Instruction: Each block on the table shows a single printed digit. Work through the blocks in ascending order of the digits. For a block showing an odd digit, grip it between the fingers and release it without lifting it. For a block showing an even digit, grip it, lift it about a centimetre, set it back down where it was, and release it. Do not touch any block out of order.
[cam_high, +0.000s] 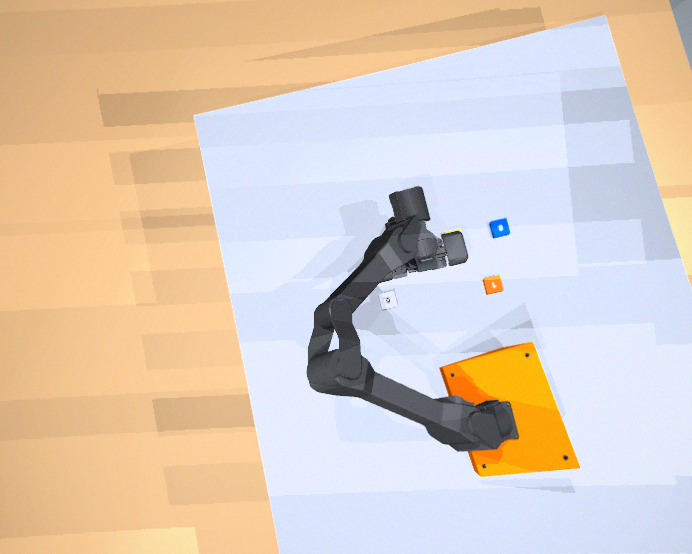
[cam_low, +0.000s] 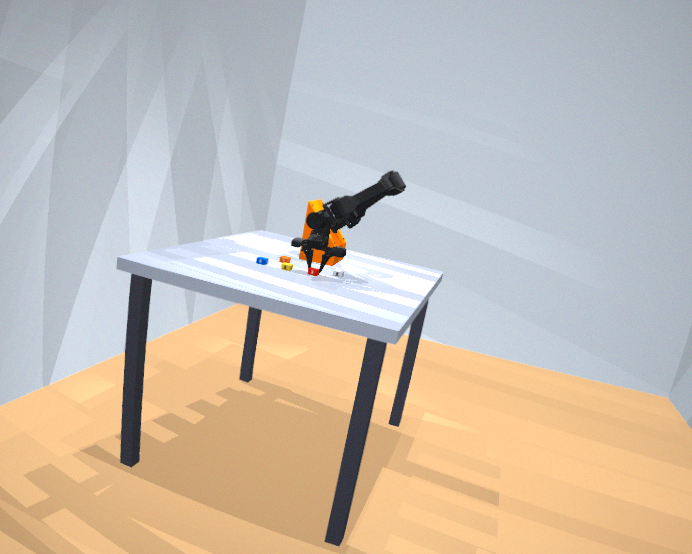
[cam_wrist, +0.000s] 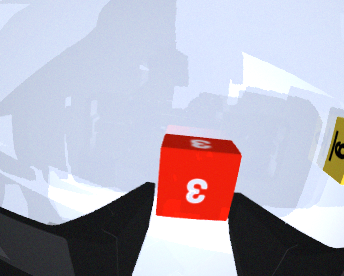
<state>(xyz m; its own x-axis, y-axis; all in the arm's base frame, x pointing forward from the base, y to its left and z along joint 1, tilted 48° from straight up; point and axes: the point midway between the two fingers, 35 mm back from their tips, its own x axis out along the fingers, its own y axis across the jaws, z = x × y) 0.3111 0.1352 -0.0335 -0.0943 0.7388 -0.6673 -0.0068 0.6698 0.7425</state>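
Now: gripper tip 10 mm short of the red block. The rest, counted from my gripper tip: yellow block (90 mm to the right, 30 mm ahead); white block (70 mm to the left, 60 mm behind); orange block (140 mm to the right, 80 mm behind).
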